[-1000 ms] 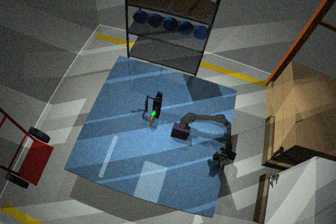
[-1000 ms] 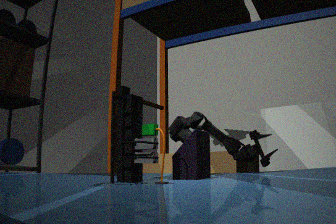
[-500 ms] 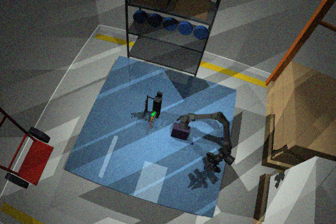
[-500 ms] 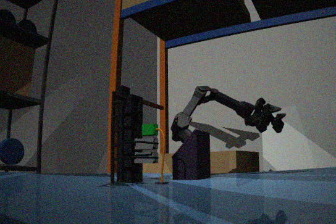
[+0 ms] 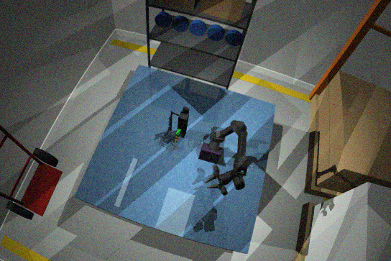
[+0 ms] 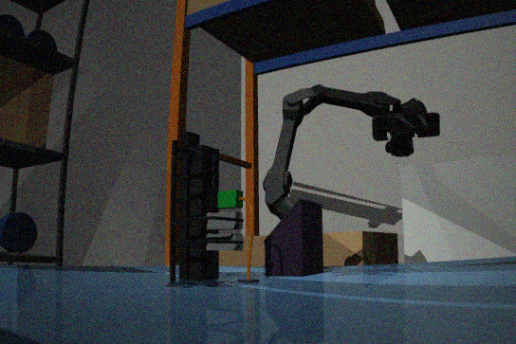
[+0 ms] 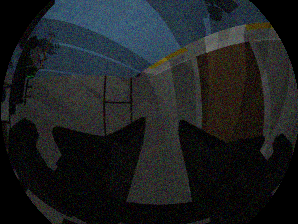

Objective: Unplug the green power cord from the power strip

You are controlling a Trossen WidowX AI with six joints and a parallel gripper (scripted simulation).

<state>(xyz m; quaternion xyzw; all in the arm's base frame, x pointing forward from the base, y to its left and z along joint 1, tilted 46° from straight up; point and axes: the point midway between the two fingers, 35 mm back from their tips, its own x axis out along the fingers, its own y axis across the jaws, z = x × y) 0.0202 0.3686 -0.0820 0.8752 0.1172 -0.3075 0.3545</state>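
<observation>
Right now the green plug is 41 cm to the right of my gripper tip, 23 cm ahead of it and 16 cm below it.
</observation>
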